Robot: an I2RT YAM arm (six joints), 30 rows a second.
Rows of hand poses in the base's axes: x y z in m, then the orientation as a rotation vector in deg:
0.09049, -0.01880, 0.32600, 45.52, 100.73, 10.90
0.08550, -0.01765, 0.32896, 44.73, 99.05, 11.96
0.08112, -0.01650, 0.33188, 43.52, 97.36, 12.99
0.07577, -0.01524, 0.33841, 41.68, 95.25, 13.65
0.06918, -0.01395, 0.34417, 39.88, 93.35, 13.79
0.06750, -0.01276, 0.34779, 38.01, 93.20, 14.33
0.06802, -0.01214, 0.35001, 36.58, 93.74, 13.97
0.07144, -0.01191, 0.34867, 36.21, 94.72, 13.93
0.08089, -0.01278, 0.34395, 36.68, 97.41, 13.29
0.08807, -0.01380, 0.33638, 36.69, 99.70, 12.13
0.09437, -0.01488, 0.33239, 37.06, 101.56, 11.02
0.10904, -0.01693, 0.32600, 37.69, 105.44, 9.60
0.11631, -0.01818, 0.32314, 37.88, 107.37, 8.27
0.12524, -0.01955, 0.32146, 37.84, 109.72, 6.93
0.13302, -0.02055, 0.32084, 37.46, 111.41, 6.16
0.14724, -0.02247, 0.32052, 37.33, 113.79, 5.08
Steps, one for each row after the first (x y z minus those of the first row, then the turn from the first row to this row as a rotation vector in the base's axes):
-0.00499, 0.00115, 0.00296, 0.04, -1.99, 0.44
-0.00937, 0.00230, 0.00588, -0.16, -4.08, 1.14
-0.01472, 0.00356, 0.01241, -1.01, -6.63, 1.92
-0.02131, 0.00485, 0.01817, -2.17, -8.86, 2.50
-0.02299, 0.00604, 0.02179, -2.89, -9.58, 3.92
-0.02247, 0.00666, 0.02401, -3.89, -9.35, 4.84
-0.01905, 0.00689, 0.02267, -4.01, -8.52, 5.37
-0.00960, 0.00602, 0.01795, -3.84, -5.79, 5.62
-0.00242, 0.00500, 0.01038, -4.31, -3.41, 5.78
0.00388, 0.00392, 0.00639, -4.59, -1.34, 5.60
0.01855, 0.00187, 0.00000, -4.62, 2.71, 5.76
0.02582, 0.00062, -0.00286, -5.10, 4.86, 5.61
0.03475, -0.00075, -0.00454, -5.62, 7.35, 5.75
0.04253, -0.00175, -0.00516, -6.05, 9.02, 6.15
0.05675, -0.00367, -0.00548, -6.41, 11.46, 6.47

